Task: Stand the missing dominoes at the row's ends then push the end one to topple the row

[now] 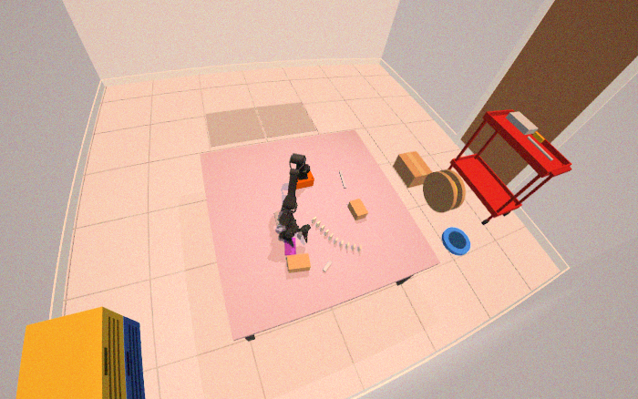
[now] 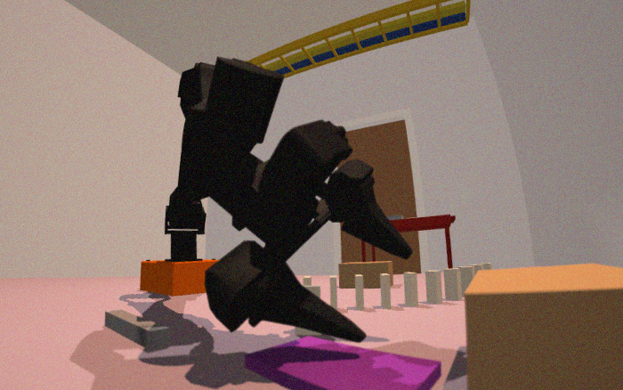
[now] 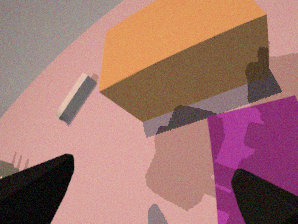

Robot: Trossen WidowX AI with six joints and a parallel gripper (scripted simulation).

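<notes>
My gripper tip is 5 cm to the left of the magenta flat plate, 4 cm above it and 2 cm past it.
</notes>
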